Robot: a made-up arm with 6 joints. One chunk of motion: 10 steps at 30 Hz.
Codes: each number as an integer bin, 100 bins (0 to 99) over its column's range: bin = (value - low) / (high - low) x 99, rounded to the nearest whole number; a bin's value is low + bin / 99 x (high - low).
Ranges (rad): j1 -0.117..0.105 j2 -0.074..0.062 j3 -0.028..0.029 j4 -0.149..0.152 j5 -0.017..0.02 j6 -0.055..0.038
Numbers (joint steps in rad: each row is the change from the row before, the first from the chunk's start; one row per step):
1: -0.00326 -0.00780 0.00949 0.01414 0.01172 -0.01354
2: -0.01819 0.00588 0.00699 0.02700 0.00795 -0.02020
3: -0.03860 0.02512 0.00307 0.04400 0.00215 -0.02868
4: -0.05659 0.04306 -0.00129 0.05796 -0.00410 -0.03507
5: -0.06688 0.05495 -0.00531 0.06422 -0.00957 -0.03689
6: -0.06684 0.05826 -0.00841 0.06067 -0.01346 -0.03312
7: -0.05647 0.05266 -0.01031 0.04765 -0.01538 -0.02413
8: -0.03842 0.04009 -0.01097 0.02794 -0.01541 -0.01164
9: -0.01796 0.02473 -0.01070 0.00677 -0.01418 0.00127
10: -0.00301 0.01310 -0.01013 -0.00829 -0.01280 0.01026
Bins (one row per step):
1: 51 48 65 54 77 44
2: 44 58 61 58 67 37
3: 35 72 54 63 51 28
4: 27 85 46 68 35 21
5: 22 94 39 70 20 19
6: 22 96 34 69 9 23
7: 27 92 31 65 4 33
8: 35 83 30 58 4 46
9: 44 72 30 51 8 60
10: 51 63 31 46 11 69

